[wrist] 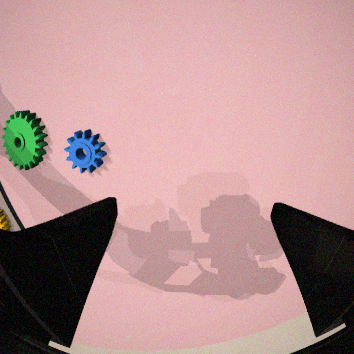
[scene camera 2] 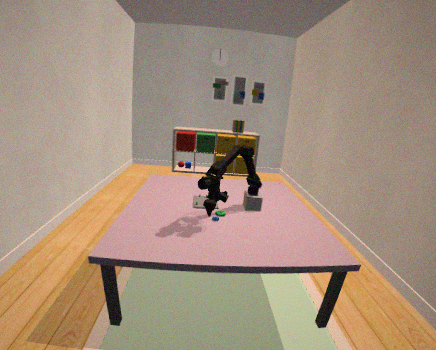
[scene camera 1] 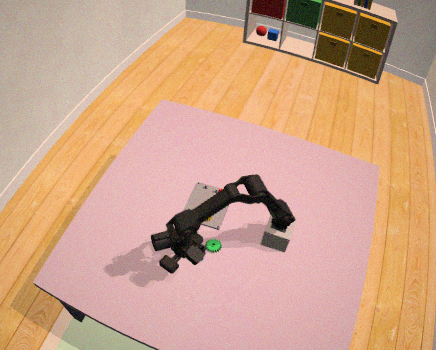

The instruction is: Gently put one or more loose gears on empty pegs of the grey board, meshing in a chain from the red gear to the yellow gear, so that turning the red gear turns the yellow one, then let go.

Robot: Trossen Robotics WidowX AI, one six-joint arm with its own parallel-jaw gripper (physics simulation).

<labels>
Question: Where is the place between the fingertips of my gripper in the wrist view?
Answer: At 198,208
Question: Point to a green gear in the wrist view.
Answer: At 29,142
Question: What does the blue gear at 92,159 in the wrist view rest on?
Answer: The table.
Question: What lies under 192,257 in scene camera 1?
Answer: My gripper.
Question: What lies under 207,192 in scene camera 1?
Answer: A grey board.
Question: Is my gripper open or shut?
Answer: Open.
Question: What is my gripper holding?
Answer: Nothing.
</labels>
